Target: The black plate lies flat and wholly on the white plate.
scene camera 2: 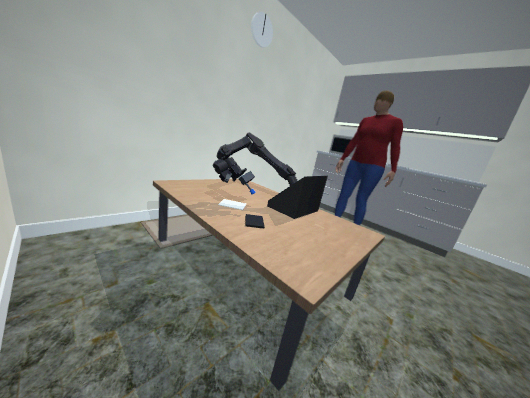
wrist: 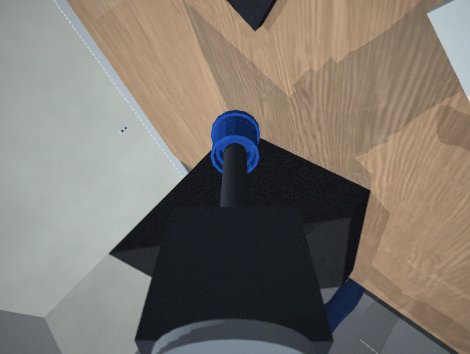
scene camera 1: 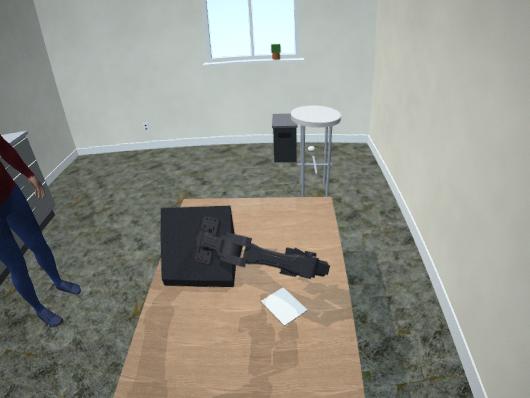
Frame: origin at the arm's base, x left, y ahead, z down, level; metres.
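Where they show: hand, its tool point: (scene camera 2: 253,193) (wrist: 235,133); arm's base, origin of its link: (scene camera 2: 295,187).
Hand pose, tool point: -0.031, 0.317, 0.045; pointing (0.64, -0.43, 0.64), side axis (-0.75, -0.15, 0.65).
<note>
Things, the pixels of their top centre, and the offset from my tool point, as dx, dy, dz. Level surfaces: height alone.
- white plate, centre of its top: (scene camera 1: 283,305) (scene camera 2: 233,203) -0.147, +0.040, +0.118
- black plate, centre of its top: (scene camera 2: 254,219) +0.113, +0.051, +0.113
- wooden table, height of its surface: dz +0.124
The white plate (scene camera 1: 284,306) (scene camera 2: 232,204) (wrist: 456,42) lies flat on the table. The black plate (scene camera 2: 254,221) (wrist: 254,11) lies flat on the table beside it, apart from it, in scene camera 2 view; one corner shows at the top of the wrist view. In scene camera 1 view I cannot tell it from the dark arm. My gripper, a blue suction cup (scene camera 2: 252,192) (wrist: 235,131), hangs in the air above the table, touching neither plate, with nothing on it. The cup does not show in scene camera 1 view.
A large black box (scene camera 1: 180,250) (scene camera 2: 299,199) (wrist: 295,177) stands at the arm's base on the wooden table (scene camera 1: 225,350) (scene camera 2: 300,255) (wrist: 420,235). A person (scene camera 1: 20,225) (scene camera 2: 375,140) stands beyond the box. A round stool (scene camera 1: 316,115) stands past the table's far end.
</note>
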